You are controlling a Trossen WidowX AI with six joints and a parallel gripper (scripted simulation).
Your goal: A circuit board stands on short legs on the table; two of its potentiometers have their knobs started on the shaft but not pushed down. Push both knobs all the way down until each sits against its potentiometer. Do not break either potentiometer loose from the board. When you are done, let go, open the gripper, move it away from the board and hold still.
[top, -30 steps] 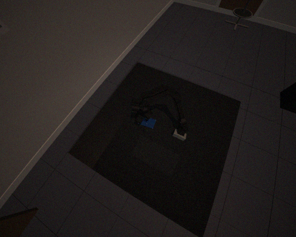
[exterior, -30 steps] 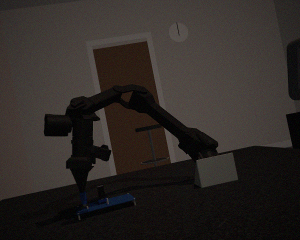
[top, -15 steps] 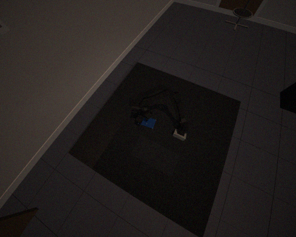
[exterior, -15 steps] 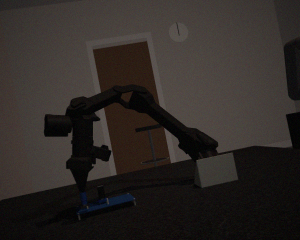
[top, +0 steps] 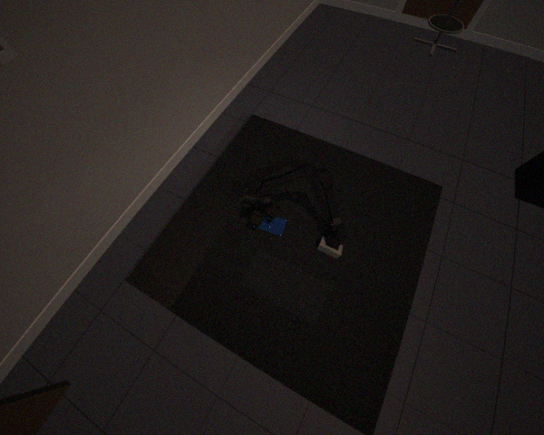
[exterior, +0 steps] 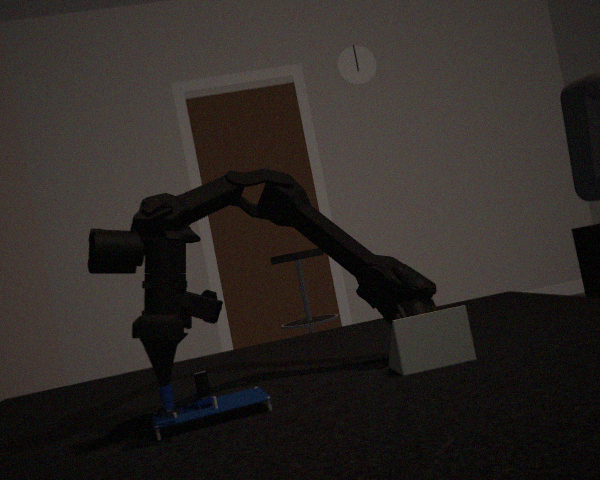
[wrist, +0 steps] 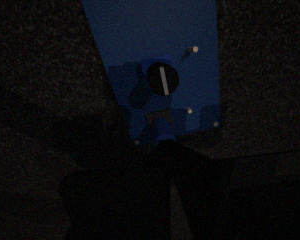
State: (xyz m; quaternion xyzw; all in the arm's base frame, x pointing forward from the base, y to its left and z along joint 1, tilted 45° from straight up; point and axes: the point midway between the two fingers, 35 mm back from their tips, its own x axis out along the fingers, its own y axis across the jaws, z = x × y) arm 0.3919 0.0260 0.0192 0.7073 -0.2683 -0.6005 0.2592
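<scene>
Right now the dark knob is 5 cm behind my gripper tip and 1 cm below it. Round my gripper tip: blue knob (2 cm below).
</scene>
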